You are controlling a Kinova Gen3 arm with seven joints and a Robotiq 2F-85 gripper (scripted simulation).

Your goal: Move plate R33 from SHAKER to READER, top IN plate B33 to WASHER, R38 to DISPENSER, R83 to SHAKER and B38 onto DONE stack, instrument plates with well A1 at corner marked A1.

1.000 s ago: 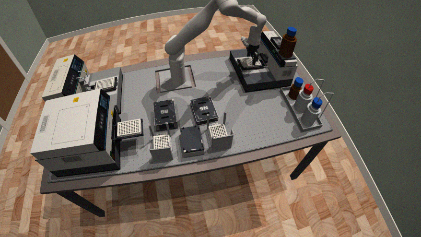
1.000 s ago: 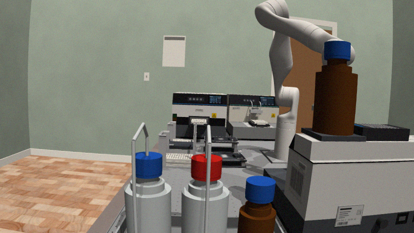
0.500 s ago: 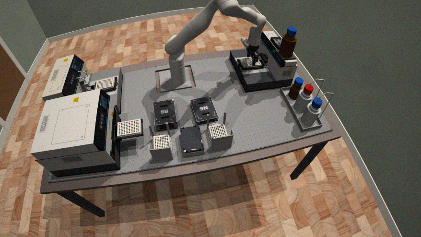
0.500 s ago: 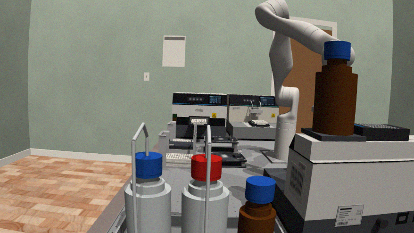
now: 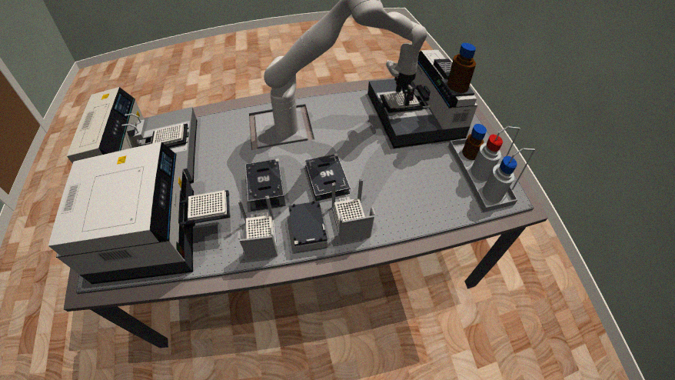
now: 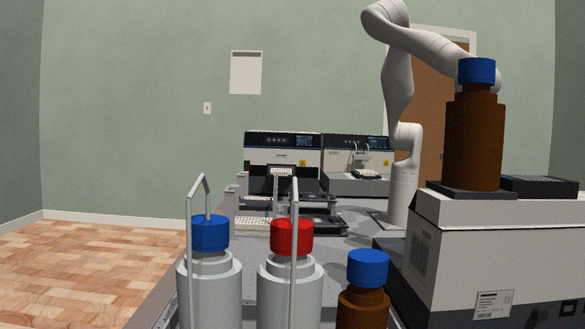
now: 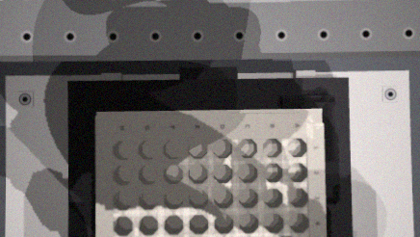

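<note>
Right now my hand is 2 cm above the dispenser nest. The rest, counted from my hand: recovery nest N6: 29 cm ahead, 35 cm to the right, 8 cm below; bottle tray: 36 cm ahead, 24 cm to the left, 10 cm below; brown bottle: 10 cm ahead, 18 cm to the left, 19 cm above.
</note>
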